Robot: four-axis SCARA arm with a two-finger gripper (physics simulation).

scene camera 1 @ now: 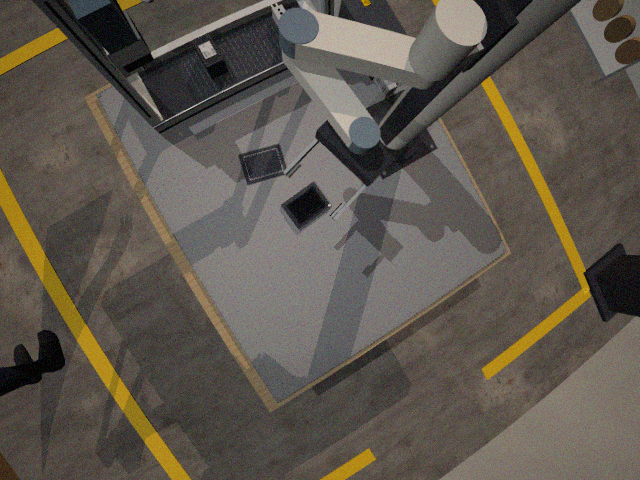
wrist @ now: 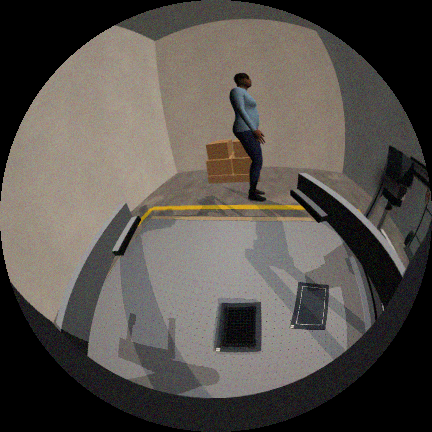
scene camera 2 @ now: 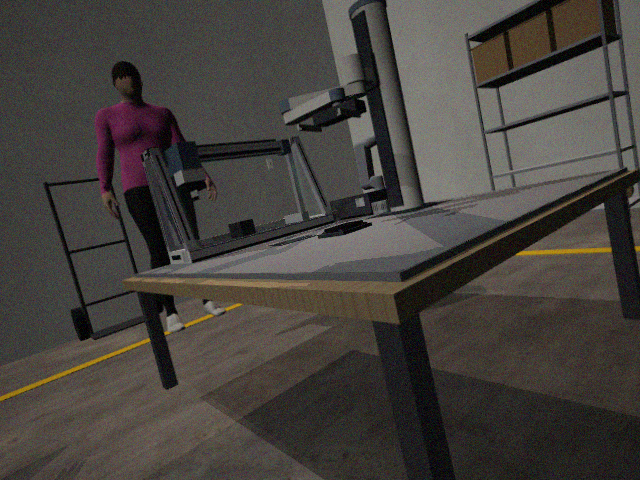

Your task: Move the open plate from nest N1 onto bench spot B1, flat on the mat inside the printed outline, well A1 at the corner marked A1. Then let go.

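Frame: origin at the arm's base, x left, y back, z up, level; millimetres.
Seen in the pictures: gripper, fingertip midpoint: point(scene camera 1: 309, 196) point(wrist: 212, 194) point(scene camera 2: 317, 119); arm's base, link origin: point(scene camera 1: 392, 134).
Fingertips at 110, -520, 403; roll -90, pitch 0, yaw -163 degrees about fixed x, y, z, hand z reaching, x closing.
Pixels of each thing's top centre, then the offset from my fingertips to it, as dx, dy, dz. "spot": a spot on its surface instead. Level surfaces: height alone.
- open plate, top centre: point(wrist: 239, 325) point(scene camera 2: 343, 224) point(scene camera 1: 306, 204) -22, +31, -364
- Bench spot B1, surface spot: point(wrist: 299, 307) point(scene camera 1: 269, 173) spot: -205, -31, -389
- small black block, surface spot: point(scene camera 2: 241, 228) spot: -628, -42, -304
- grey mat, surface height: dz -390
The open plate point(scene camera 1: 306, 205) point(scene camera 2: 345, 228) point(wrist: 240, 326) is a black rectangle with a dark well area. It sits flat in its grey-rimmed nest N1, with a small white mark at one corner. Bench spot B1 point(scene camera 1: 265, 177) point(wrist: 299, 307) is a dark patch with a thin light outline; it lies beside the nest, towards the gantry frame, and has a pale corner mark in the wrist view. My gripper point(scene camera 1: 314, 189) point(wrist: 212, 194) is open, its two long fingers wide apart with nothing between them. It hangs high above the mat; in scene camera 1 the fingertips show on either side of the plate's upper edge.
A gantry frame point(scene camera 2: 235, 149) stands on the table beside B1, with a small black block point(scene camera 2: 241, 228) on its base. The arm's column point(scene camera 2: 398, 113) rises at the table's edge. The grey mat point(scene camera 1: 279, 289) bears arm shadows. People stand beyond the table.
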